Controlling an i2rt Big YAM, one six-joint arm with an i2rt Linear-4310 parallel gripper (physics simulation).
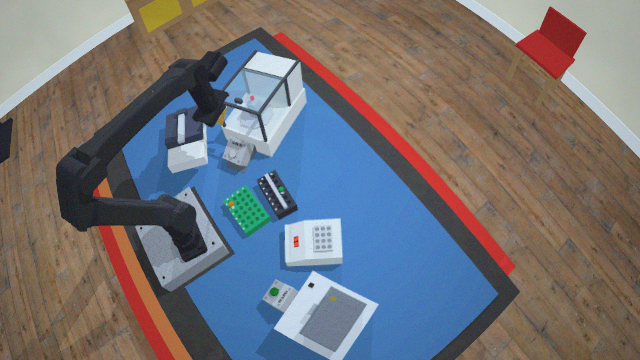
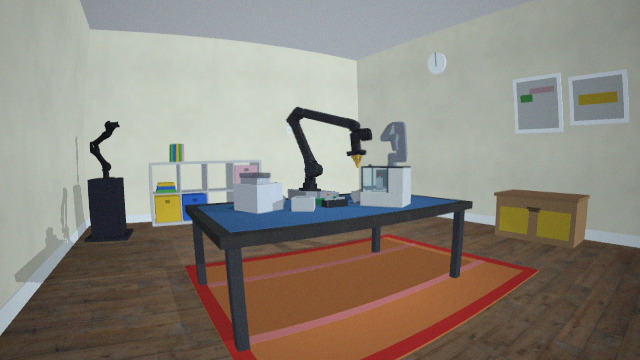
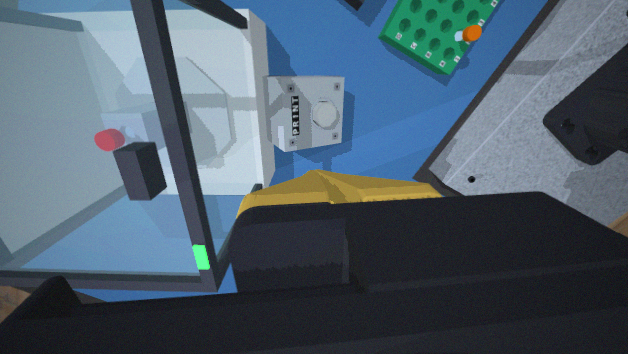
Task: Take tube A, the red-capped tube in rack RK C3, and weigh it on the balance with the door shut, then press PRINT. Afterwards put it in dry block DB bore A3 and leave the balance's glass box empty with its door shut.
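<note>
Tube A, red-capped, stands inside the glass box of the white balance. The glass door with its dark handle looks shut; a small green mark shows on the frame. My gripper is shut and empty, raised beside the box's front corner, apart from the PRINT button. The green rack holds an orange-capped tube. The white dry block has a red display; its bores look empty.
A white device with a dark lid stands close to the balance, beside my forearm. A black rack with a green-capped tube stands next to the green rack. A white unit with a grey panel and a green button are farther away.
</note>
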